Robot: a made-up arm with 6 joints.
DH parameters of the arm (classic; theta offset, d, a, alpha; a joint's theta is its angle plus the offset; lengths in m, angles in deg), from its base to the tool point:
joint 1: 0 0.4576 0 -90
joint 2: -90 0 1.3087 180
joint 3: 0 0 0 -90
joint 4: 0 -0.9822 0 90
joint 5: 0 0.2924 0 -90
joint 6: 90 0 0 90
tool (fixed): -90 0 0 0
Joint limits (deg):
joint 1: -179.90..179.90
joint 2: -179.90..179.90
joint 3: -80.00..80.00
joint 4: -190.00..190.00
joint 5: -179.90..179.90
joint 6: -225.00..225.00
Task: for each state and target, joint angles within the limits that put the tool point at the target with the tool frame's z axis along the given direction. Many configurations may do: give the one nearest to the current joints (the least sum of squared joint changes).
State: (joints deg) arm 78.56 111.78 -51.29 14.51 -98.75 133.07
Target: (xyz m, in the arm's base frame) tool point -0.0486 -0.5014 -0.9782 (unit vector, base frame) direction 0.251 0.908 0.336
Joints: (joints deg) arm 53.71 156.12 -17.95 28.25 -86.50 155.78
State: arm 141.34 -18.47 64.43 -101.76 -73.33 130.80
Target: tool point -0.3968 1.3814 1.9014 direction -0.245 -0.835 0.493
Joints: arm 108.28 19.39 47.48 -78.85 -49.95 121.46
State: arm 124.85 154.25 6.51 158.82 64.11 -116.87
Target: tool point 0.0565 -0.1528 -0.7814 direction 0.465 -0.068 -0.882
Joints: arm 152.91 138.58 -42.19 112.16 42.36 -130.03
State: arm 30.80 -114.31 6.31 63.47 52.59 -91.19
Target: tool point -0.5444 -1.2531 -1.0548 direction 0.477 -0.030 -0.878
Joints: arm 59.68 -163.18 17.79 56.19 55.79 -76.01
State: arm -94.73 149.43 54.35 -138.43 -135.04 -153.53
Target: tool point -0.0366 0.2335 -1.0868 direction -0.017 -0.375 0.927
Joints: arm -58.45 147.52 8.88 -108.13 -112.65 -156.38
